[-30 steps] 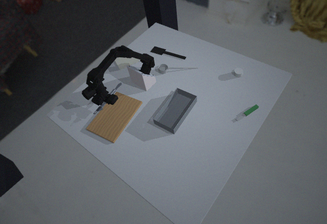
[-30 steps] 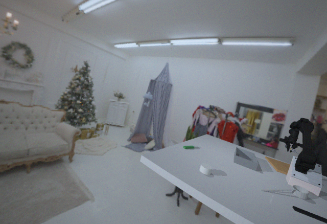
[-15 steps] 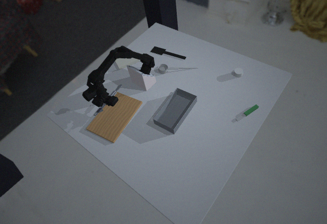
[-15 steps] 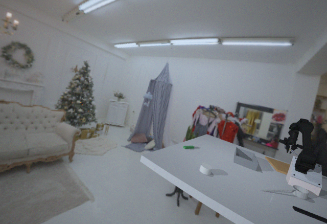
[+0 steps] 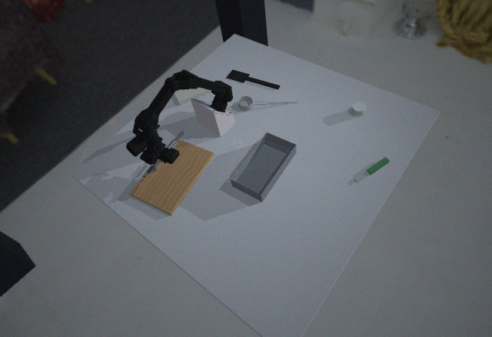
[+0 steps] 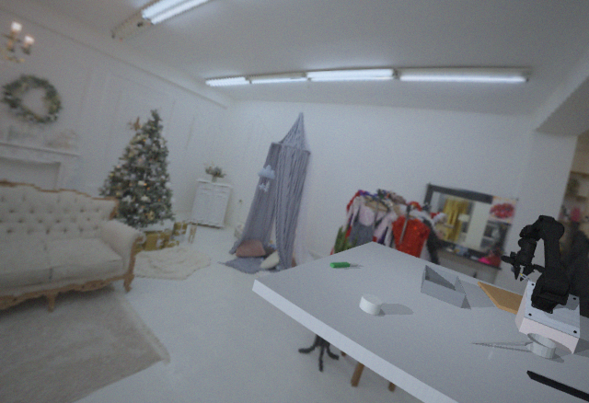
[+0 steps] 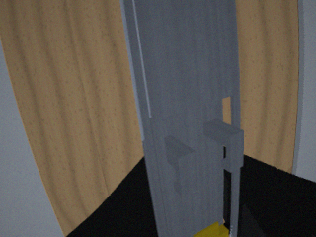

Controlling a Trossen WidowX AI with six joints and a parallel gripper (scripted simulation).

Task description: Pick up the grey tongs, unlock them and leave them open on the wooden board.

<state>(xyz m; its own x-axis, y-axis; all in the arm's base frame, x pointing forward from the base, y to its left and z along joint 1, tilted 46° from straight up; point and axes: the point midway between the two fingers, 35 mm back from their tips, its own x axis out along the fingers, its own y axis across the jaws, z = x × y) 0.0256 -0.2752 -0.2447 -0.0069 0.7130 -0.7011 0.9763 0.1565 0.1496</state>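
Now: gripper tip 11 cm above the wooden board and 1 cm to the right of it. Round my gripper tip: yellow lock piece (4 cm above, 1 cm to the left); then black spatula (71 cm to the left, 13 cm behind, 12 cm below); then grey roasting tin (32 cm ahead, 30 cm to the left, 9 cm below).
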